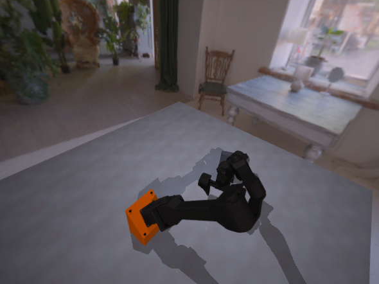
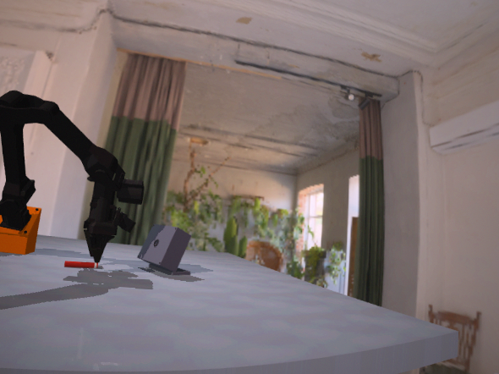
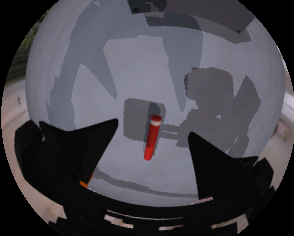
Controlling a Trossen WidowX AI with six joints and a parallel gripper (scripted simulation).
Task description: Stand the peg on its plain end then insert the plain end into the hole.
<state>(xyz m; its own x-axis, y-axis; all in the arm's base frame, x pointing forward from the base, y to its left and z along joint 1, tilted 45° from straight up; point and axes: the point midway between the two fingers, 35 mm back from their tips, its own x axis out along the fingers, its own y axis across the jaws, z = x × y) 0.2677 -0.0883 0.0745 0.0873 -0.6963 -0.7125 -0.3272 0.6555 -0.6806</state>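
Now: the red peg 10 mm behind my gripper tip, 10 mm to the right of it and 10 mm below it. From my gripper tip the other things lie so: grey sloped panel: 180 mm ahead, 50 mm to the left, 50 mm above.
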